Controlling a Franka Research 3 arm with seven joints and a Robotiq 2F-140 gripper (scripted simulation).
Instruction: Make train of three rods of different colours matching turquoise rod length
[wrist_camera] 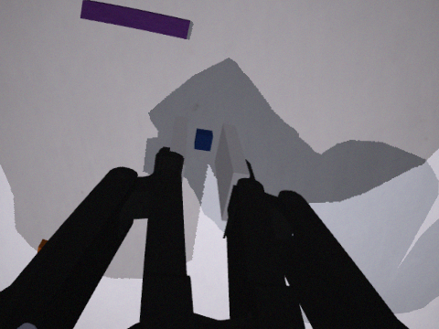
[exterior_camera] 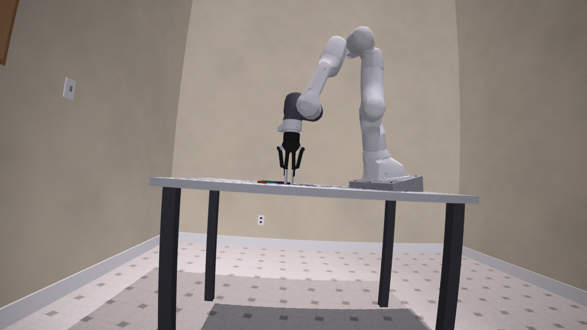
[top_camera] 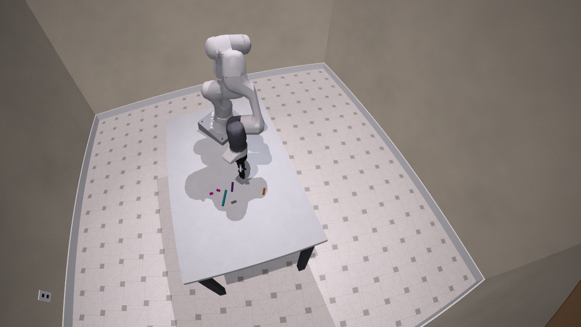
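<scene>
The blue rod is 30 mm below my hand. From my hand the other things lie so: orange rod (110 mm ahead, 90 mm to the left, 30 mm below); grey rod (130 mm ahead, 90 mm to the right, 30 mm below); purple rod (30 mm ahead, 80 mm to the right, 30 mm below).
</scene>
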